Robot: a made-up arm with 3 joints. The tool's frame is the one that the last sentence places.
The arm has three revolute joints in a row. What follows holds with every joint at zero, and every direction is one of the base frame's. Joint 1 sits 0.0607 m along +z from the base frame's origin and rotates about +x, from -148.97 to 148.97 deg. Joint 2 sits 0.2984 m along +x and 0.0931 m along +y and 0.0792 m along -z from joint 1 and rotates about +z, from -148.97 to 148.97 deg. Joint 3 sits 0.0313 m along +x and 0.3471 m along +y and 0.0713 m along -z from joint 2 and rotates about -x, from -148.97 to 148.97 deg. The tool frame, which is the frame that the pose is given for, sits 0.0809 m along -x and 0.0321 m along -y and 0.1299 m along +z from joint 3; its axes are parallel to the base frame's.
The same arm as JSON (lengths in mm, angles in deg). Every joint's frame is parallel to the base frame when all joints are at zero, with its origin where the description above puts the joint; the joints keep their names.
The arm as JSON. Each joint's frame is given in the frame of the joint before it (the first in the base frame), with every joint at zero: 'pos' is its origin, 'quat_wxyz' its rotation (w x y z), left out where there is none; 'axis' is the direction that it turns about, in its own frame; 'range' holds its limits. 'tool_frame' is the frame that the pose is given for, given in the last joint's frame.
{
  "length_unit": "mm",
  "angle_unit": "deg",
  "joints": [
    {
      "joint": "joint 1",
      "pos": [
        0.0,
        0.0,
        60.7
      ],
      "axis": [
        1.0,
        0.0,
        0.0
      ],
      "range": [
        -148.97,
        148.97
      ]
    },
    {
      "joint": "joint 2",
      "pos": [
        298.4,
        93.1,
        -79.2
      ],
      "axis": [
        0.0,
        0.0,
        1.0
      ],
      "range": [
        -148.97,
        148.97
      ]
    },
    {
      "joint": "joint 3",
      "pos": [
        31.3,
        347.1,
        -71.3
      ],
      "axis": [
        -1.0,
        0.0,
        0.0
      ],
      "range": [
        -148.97,
        148.97
      ]
    }
  ],
  "tool_frame": {
    "pos": [
      -80.9,
      -32.1,
      129.9
    ]
  }
}

